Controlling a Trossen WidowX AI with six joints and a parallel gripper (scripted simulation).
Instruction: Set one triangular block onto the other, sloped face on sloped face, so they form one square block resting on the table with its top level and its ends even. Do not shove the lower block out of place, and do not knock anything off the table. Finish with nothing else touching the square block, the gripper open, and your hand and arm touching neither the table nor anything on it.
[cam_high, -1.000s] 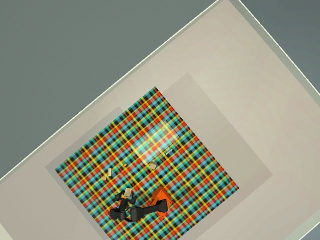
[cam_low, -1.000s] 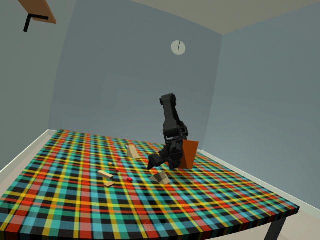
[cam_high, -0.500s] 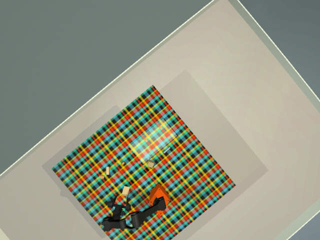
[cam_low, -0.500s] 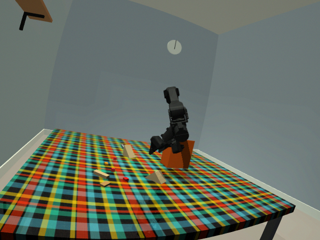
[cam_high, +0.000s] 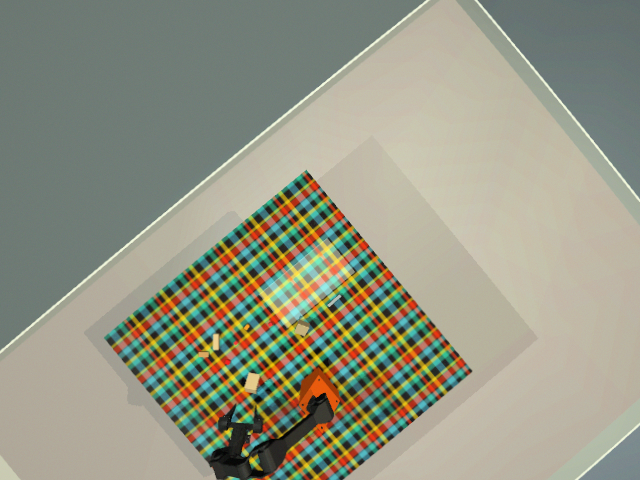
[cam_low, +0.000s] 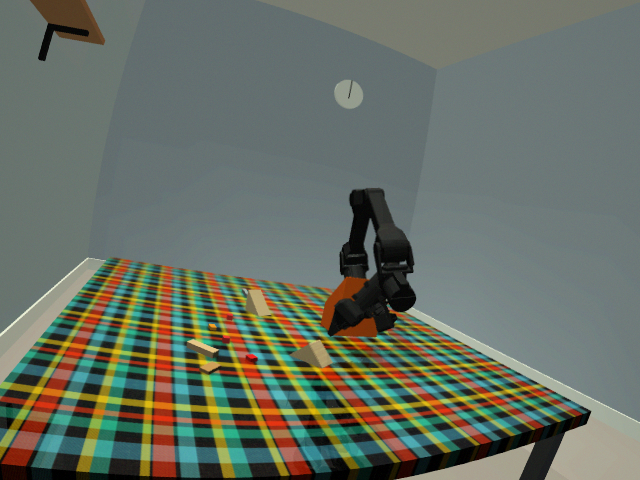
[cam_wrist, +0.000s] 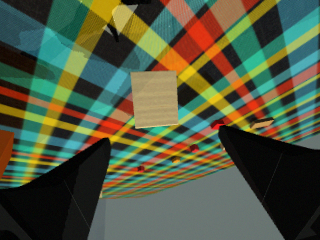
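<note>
Now: gripper tip 7 cm above the triangular block, 4 cm to the left of it and 3 cm short of it. From my gripper tip the other things lie so: orange cube (25 cm ahead, 22 cm to the right, 9 cm below).
</note>
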